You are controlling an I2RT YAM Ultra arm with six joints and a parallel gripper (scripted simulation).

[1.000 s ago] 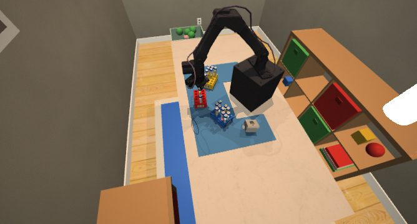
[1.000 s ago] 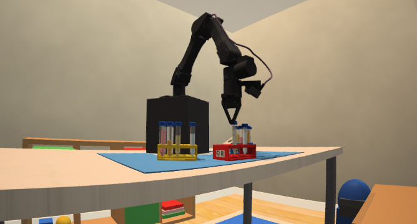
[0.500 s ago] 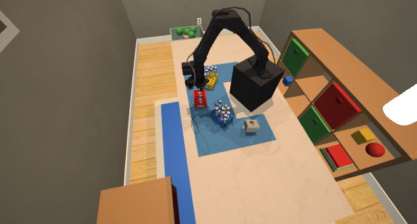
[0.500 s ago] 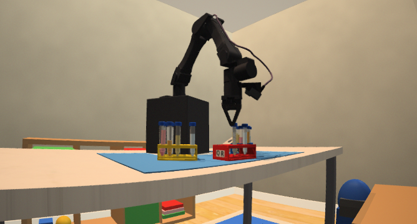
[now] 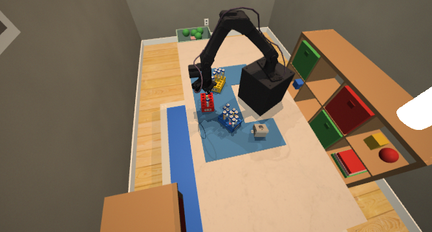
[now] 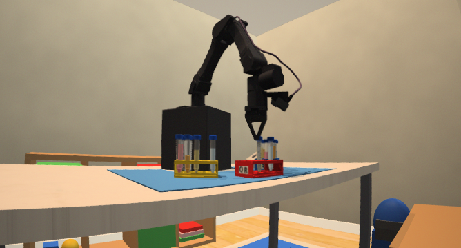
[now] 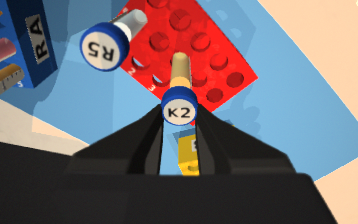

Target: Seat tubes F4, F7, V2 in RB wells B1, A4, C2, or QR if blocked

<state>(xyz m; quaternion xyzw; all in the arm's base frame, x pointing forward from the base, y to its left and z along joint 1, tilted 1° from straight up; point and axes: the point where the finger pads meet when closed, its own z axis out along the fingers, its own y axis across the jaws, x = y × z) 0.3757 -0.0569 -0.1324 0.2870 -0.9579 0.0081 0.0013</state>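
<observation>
The tube lies 10 mm ahead of my hand and 60 mm below it. Round my hand: red rack: 10 mm ahead, 10 mm to the left, 100 mm below; tube R8: 70 mm behind, 130 mm to the right, 60 mm below; rack RB: 120 mm behind, 150 mm to the right, 100 mm below.
</observation>
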